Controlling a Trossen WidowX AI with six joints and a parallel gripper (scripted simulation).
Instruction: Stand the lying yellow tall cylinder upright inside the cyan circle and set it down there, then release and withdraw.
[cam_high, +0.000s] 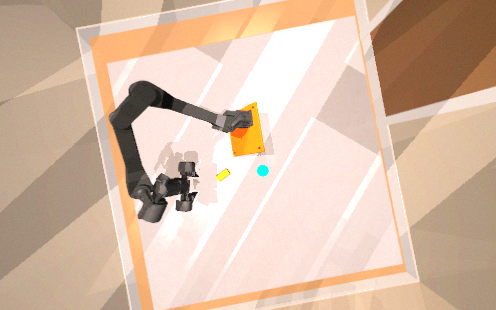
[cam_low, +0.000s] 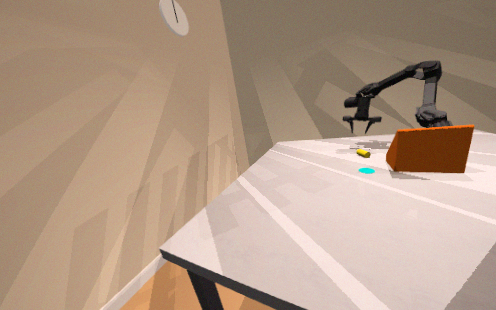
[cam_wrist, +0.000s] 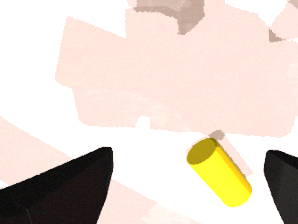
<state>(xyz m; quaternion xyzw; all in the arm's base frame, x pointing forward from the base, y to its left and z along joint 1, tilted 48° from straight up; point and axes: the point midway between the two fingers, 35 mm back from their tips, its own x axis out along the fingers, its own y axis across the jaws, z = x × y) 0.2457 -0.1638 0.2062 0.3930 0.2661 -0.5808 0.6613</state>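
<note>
Right now my gripper tip is 100 mm to the right of the yellow tall cylinder, 90 mm above it and 20 mm past it. The rest, counted from my gripper tip: cyan circle: 300 mm to the left, 110 mm below, 10 mm behind.
</note>
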